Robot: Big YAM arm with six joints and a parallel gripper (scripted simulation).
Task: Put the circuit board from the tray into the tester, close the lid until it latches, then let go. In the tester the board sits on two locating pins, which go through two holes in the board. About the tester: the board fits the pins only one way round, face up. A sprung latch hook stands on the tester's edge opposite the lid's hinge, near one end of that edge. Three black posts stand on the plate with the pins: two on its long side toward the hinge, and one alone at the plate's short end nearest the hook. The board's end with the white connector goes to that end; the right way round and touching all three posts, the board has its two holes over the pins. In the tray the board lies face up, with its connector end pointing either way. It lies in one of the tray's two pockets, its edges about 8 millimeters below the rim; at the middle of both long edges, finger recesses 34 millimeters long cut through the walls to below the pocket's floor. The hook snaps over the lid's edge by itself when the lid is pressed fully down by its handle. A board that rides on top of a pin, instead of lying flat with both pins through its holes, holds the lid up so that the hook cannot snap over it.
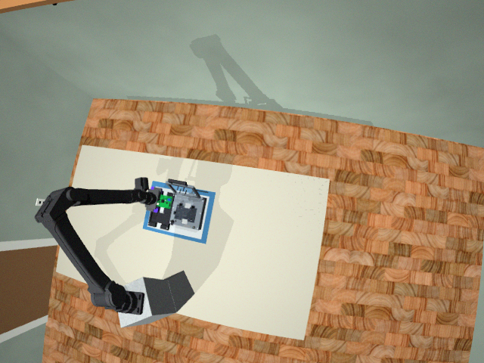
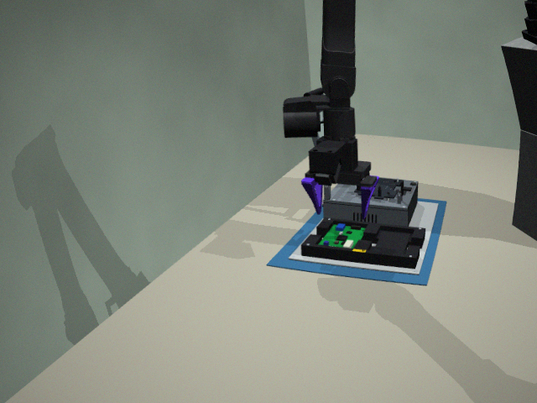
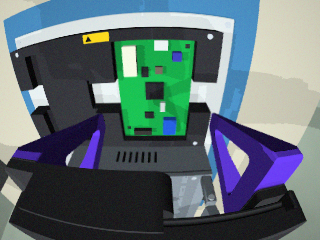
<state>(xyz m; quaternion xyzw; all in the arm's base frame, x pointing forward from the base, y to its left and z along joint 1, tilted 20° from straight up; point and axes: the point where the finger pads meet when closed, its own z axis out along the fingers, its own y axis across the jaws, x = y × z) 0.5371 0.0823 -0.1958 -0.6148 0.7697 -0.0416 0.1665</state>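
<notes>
Now: the green circuit board 50 mm below my hand. From my hand the other things lie so: tester: 130 mm to the right, 40 mm behind, 40 mm above; then tester lid: 180 mm to the right, 110 mm above, 50 mm ahead; then tester plate: 150 mm to the right, 70 mm behind.
</notes>
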